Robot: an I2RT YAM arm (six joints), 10 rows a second.
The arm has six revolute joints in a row. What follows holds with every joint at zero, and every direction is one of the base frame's. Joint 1 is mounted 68.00 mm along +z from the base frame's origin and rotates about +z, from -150.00 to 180.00 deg. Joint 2 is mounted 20.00 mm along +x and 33.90 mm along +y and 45.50 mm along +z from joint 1 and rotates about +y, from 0.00 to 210.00 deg. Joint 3 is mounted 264.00 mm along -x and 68.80 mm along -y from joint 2 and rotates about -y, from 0.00 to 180.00 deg. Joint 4 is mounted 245.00 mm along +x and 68.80 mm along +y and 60.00 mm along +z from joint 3 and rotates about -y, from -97.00 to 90.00 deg. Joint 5 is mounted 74.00 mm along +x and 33.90 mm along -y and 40.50 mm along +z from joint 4 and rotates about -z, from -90.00 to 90.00 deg. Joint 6 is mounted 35.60 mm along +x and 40.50 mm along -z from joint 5 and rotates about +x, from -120.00 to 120.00 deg. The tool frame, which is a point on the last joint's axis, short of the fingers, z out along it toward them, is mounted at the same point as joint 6; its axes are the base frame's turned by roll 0.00, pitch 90.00 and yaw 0.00 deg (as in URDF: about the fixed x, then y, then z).
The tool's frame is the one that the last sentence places.
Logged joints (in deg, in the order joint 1, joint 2, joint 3, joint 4, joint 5, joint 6), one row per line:
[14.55 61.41 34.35 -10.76 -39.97 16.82]
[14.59 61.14 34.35 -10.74 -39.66 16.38]
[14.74 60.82 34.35 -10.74 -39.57 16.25]
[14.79 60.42 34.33 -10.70 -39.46 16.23]
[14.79 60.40 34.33 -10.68 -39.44 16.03]
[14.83 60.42 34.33 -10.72 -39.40 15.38]
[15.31 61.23 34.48 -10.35 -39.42 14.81]
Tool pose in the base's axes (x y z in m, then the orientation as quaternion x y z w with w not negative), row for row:
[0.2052 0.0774 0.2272 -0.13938 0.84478 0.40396 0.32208]
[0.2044 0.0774 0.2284 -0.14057 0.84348 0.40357 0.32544]
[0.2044 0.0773 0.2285 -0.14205 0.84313 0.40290 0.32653]
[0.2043 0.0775 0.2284 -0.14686 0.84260 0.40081 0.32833]
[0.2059 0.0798 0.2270 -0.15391 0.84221 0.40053 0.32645]
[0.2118 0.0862 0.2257 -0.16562 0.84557 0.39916 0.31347]
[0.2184 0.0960 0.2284 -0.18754 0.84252 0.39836 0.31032]
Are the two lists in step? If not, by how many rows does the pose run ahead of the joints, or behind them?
The pose runs 2 rows ahead of the joints: the pose in row i belongs to the joints in row i + 2.
